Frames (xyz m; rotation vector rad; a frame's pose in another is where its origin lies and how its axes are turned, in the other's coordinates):
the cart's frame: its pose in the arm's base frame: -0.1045 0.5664 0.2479 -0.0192 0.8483 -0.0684
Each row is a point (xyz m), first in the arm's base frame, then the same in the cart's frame.
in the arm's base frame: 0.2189 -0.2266 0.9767
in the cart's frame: -0.2786 -0.8063 0.7327
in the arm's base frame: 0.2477 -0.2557 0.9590
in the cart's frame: -0.2444 -0.8330 0.7429
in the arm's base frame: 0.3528 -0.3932 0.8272
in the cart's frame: -0.0670 -0.9588 0.7360
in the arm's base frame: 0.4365 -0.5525 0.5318
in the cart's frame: 0.2202 -1.1003 0.6051
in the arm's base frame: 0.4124 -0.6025 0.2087
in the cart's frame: 0.4497 -1.1371 0.3739
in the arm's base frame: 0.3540 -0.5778 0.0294
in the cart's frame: 0.5438 -1.1076 0.2113
